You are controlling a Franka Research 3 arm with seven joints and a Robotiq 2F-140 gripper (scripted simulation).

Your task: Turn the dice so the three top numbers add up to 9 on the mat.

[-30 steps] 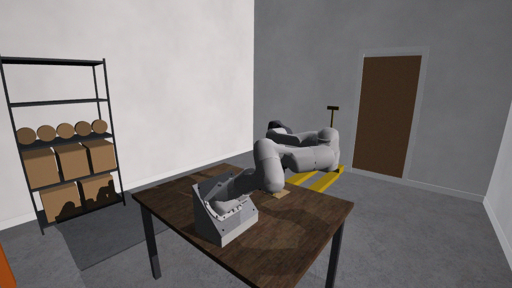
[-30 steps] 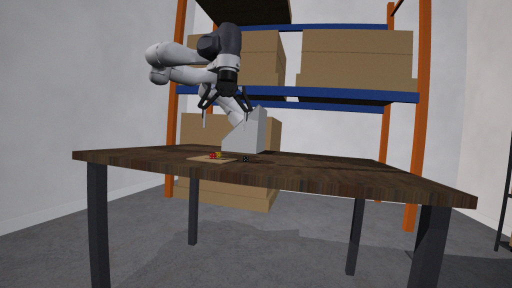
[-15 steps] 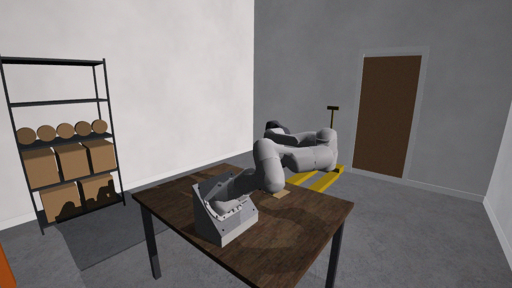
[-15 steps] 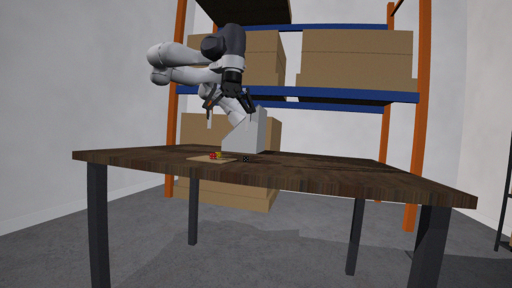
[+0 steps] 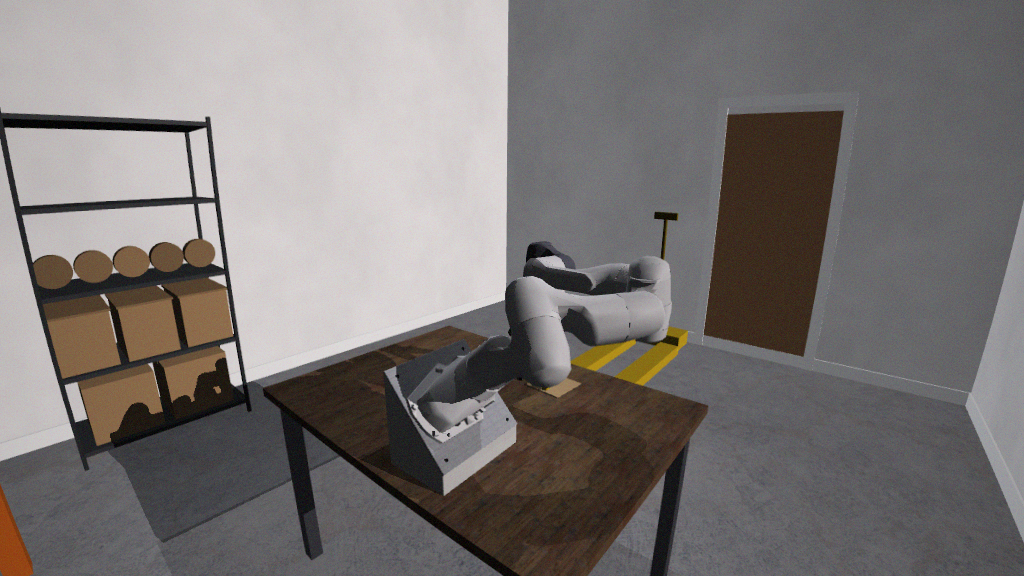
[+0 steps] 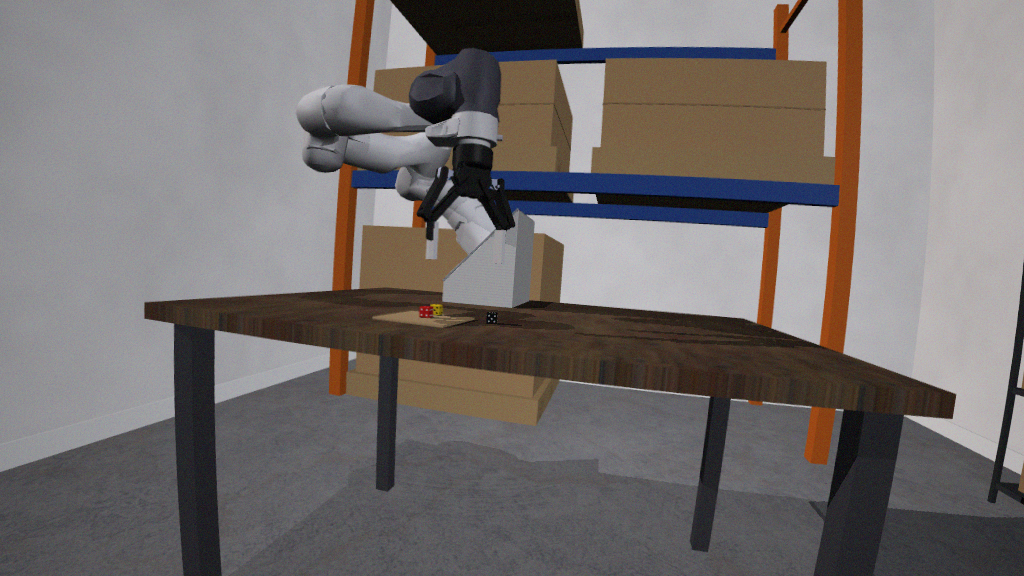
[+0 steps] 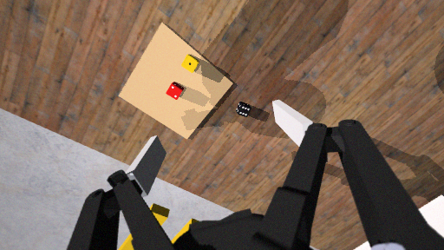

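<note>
Right now my hand is 11 cm above the black die, 5 cm to the right of it and 1 cm past it. From my hand the other things lie so: yellow die: 11 cm below, 6 cm to the right, 4 cm behind; then red die: 11 cm below, 7 cm to the right, 1 cm ahead; then tan mat: 12 cm below, 7 cm to the right, 1 cm ahead.
</note>
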